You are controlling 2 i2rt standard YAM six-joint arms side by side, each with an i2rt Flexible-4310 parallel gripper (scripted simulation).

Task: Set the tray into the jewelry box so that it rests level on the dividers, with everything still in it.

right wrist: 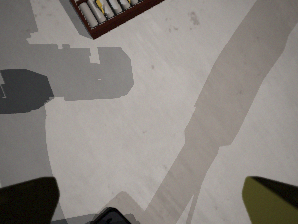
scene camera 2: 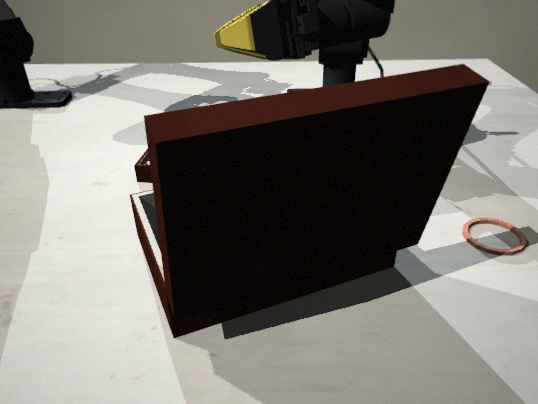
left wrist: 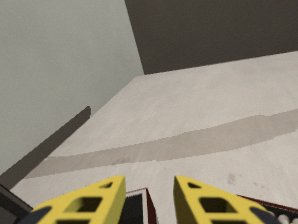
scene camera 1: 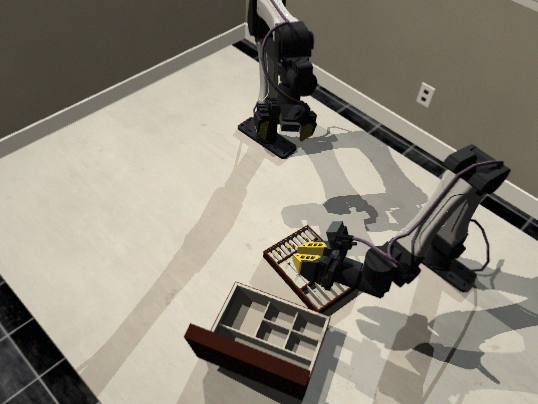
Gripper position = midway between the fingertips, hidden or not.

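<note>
Scene camera 1 takes in a tray [scene camera 1: 303, 288], a jewelry box [scene camera 1: 245, 308] and the left gripper [scene camera 1: 295, 252]. Scene camera 2 shows the jewelry box [scene camera 2: 256, 202] as well, together with the left gripper [scene camera 2: 217, 39]. The left wrist view has the left gripper [left wrist: 149, 184]. In the right wrist view the right gripper [right wrist: 150, 185] is visible, while the jewelry box is out of frame in the right wrist view.
</note>
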